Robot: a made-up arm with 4 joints.
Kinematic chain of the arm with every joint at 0, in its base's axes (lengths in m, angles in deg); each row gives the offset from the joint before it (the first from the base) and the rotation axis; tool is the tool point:
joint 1: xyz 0 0 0.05 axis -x
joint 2: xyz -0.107 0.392 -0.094 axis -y
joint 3: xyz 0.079 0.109 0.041 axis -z
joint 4: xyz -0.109 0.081 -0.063 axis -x
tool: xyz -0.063 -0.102 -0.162
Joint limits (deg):
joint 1: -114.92..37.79
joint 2: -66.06..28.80
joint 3: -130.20..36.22
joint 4: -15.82..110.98
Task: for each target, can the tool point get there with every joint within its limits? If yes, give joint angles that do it. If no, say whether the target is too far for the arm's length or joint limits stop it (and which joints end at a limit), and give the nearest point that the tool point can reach.
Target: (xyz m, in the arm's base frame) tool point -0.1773 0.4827 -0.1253
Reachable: yes | joints -6.53 19.74 15.97 32.64
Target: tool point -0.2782 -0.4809 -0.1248
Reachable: no: joint limits stop it (at a limit: joint 1, joint 2, joint 4) | nearest point -0.0804 -0.2018 0.3172 | short by 0.559 m
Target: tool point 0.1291 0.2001 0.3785
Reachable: yes | joints -75.44 4.36 -106.85 53.92
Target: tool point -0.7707 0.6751 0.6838
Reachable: no: too far | nearest point -0.3127 0.4661 0.4876 | short by 0.540 m
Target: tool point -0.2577 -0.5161 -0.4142
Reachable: no: joint limits stop it (at a limit: joint 1, joint 4) | nearest point -0.1701 0.0616 -0.4289 | short by 0.584 m
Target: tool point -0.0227 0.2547 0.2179
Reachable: yes | joints -36.98 17.88 -67.31 78.42
